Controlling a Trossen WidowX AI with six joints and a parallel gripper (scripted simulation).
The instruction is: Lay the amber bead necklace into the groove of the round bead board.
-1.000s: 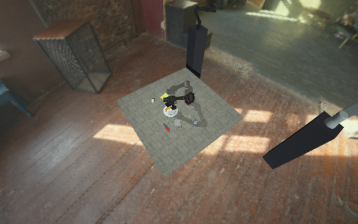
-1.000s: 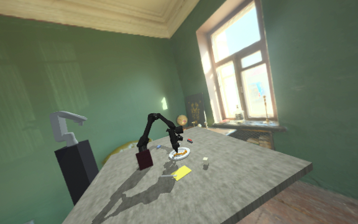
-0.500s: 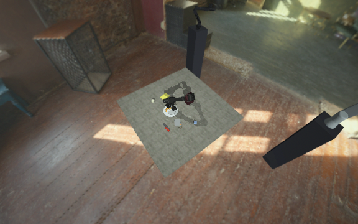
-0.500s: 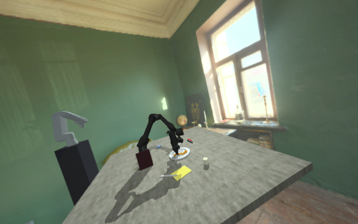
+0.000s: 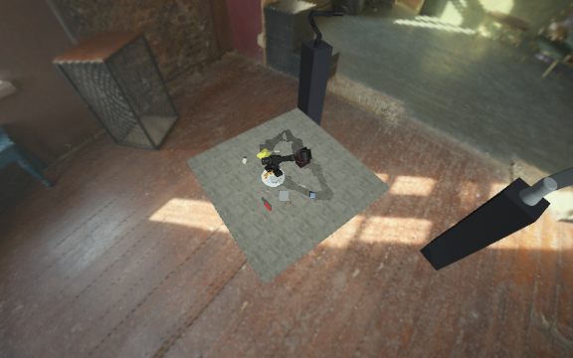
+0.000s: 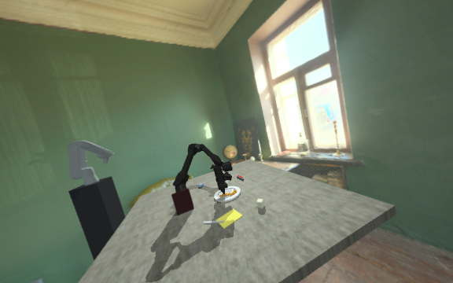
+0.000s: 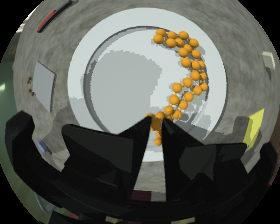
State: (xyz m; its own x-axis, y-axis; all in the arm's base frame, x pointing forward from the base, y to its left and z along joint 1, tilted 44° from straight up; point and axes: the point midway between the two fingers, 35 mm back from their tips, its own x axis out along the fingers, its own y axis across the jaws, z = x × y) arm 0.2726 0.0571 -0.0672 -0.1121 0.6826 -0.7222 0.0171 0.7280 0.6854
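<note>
Right now my gripper tip is 20 mm short of the board, 20 mm to the right of it and 20 mm above it. Round my gripper tip: grey square: 30 mm ahead, 220 mm to the left, 20 mm below; then white stick: 110 mm behind, 240 mm to the right, 20 mm below; then yellow card: 20 mm behind, 250 mm to the right, 20 mm below.
</note>
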